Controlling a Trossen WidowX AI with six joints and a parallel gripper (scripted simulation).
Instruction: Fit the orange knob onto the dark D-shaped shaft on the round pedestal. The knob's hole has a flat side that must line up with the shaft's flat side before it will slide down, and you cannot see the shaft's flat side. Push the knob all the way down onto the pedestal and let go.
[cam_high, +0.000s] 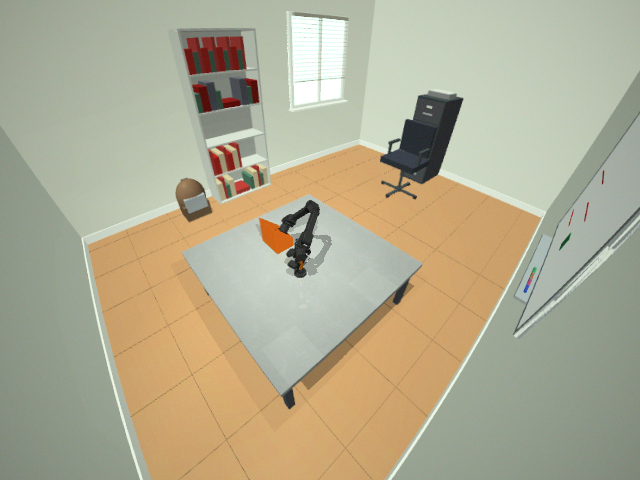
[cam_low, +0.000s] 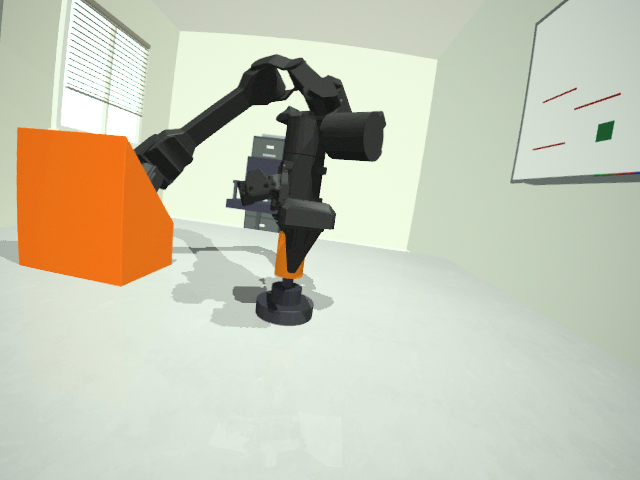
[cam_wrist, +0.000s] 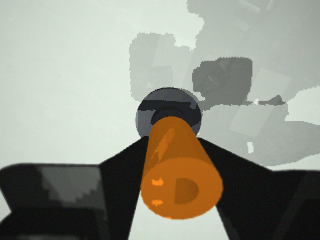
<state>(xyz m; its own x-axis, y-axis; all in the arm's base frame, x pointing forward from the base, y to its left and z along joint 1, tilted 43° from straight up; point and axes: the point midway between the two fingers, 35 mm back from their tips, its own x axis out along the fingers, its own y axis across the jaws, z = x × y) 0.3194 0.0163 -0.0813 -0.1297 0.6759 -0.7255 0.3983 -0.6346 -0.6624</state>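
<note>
My gripper tip is now 2 cm below the knob. Round my gripper tip: dark pedestal 4 cm below.
</note>
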